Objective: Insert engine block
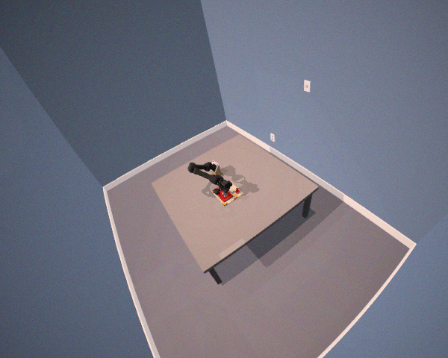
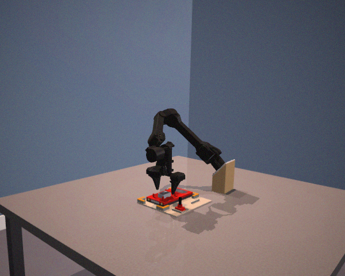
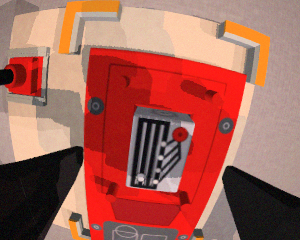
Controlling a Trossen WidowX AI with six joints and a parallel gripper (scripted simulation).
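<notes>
My gripper tip is 2 cm above the grey engine block.
</notes>
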